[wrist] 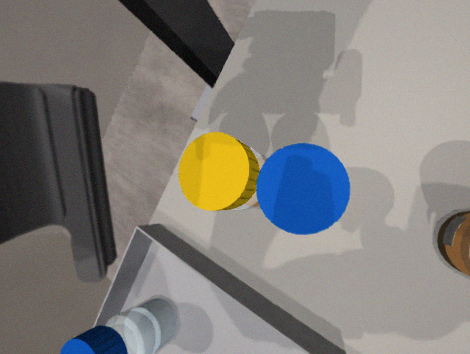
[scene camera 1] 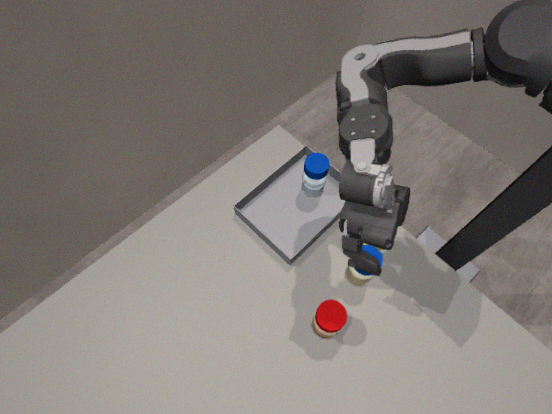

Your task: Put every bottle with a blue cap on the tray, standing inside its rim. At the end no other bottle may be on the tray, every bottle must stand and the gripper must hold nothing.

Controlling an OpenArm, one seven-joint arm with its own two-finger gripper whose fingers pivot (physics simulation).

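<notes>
A blue-capped bottle with a clear body (scene camera 1: pixel 315 176) (wrist: pixel 150 320) stands inside the rim of the grey tray (scene camera 1: pixel 264 236) (wrist: pixel 241 289), near its back corner. A second blue-capped bottle, with a pale yellowish body (scene camera 1: pixel 359 278) (wrist: pixel 303 189), stands on the table outside the tray. A yellow-capped bottle (scene camera 1: pixel 381 247) (wrist: pixel 215 171) stands close beside it, mostly hidden by the arm in the scene view. A red-capped bottle (scene camera 1: pixel 330 316) (wrist: pixel 459 245) stands farther from the tray. My gripper (scene camera 1: pixel 361 257) is open and empty above the second blue-capped bottle; one finger shows at the wrist view's left.
The table edge (scene camera 1: pixel 505 312) (wrist: pixel 172 192) runs close by the yellow-capped bottle. A dark slanted post (scene camera 1: pixel 500 212) (wrist: pixel 185 35) stands beyond that edge. The arm hangs over the tray's right corner in the scene view and hides it.
</notes>
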